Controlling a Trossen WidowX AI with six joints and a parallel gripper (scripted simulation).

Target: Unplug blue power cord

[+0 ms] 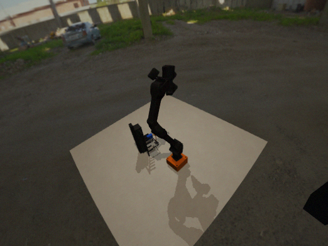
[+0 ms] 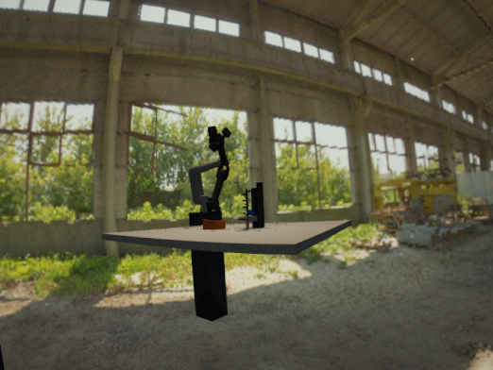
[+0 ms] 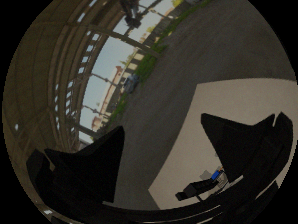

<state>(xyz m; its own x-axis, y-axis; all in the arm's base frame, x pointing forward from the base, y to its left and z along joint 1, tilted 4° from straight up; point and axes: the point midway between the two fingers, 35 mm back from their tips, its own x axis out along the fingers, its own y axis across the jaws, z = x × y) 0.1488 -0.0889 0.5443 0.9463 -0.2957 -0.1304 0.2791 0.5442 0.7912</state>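
The blue plug lies 6 cm ahead of my gripper tip, 16 cm to the left of it and 47 cm below it.
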